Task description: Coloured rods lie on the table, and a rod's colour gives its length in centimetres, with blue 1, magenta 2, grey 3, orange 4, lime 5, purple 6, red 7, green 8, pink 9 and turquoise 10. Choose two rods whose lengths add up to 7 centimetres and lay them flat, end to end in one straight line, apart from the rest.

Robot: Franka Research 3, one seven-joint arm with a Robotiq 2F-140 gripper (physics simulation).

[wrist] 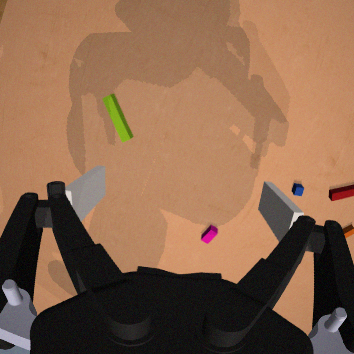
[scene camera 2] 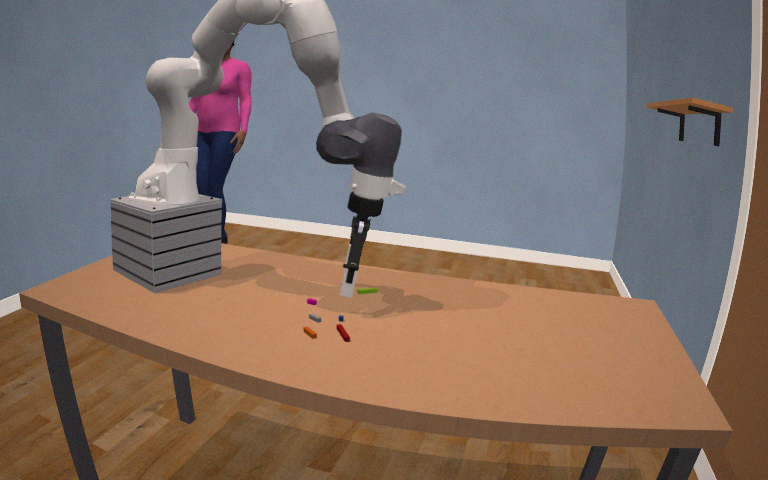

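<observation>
My gripper (scene camera 2: 347, 295) (wrist: 183, 188) is open and empty, above the table, with its fingers spread wide. A lime rod (scene camera 2: 367, 290) (wrist: 118, 118) lies flat, ahead of the left finger in the wrist view. A magenta rod (scene camera 2: 312, 301) (wrist: 209, 234) lies low between the fingers in the wrist view, on the table. A blue rod (scene camera 2: 340, 318) (wrist: 298, 189) lies just right of the right finger there. A red rod (scene camera 2: 343, 332) (wrist: 342, 192) and an orange rod (scene camera 2: 309, 332) (wrist: 349, 231) are cut off by the right edge. A grey rod (scene camera 2: 314, 318) lies between the magenta and orange ones.
The rods lie apart from each other on the wooden table (scene camera 2: 509, 362) (wrist: 310, 50). The arm's striped grey base block (scene camera 2: 186, 243) stands at the table's back left. A person in pink (scene camera 2: 218, 107) stands behind it. A wall shelf (scene camera 2: 688, 105) hangs at the right.
</observation>
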